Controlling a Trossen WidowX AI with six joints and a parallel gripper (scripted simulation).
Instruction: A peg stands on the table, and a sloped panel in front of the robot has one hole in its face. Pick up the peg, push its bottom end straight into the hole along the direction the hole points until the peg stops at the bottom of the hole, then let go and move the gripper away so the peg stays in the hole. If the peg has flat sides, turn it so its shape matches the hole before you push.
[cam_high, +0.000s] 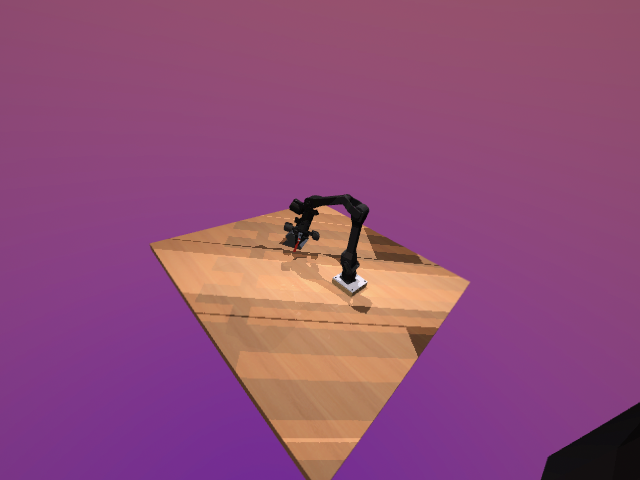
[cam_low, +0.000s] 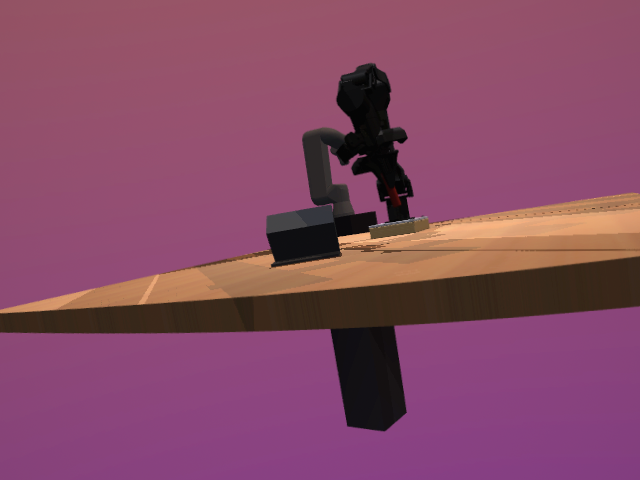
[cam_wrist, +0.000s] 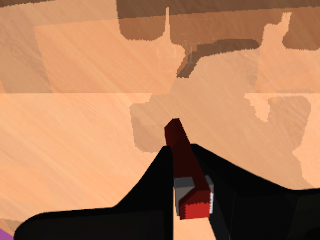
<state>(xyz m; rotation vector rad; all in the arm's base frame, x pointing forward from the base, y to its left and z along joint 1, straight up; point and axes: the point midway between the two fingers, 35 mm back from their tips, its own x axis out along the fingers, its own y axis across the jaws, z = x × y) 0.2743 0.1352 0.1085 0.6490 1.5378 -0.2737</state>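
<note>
My gripper tip is 160 mm short of the sloped panel, 120 mm to the left of it and 70 mm above it. Round my gripper tip: peg: 20 mm above.
</note>
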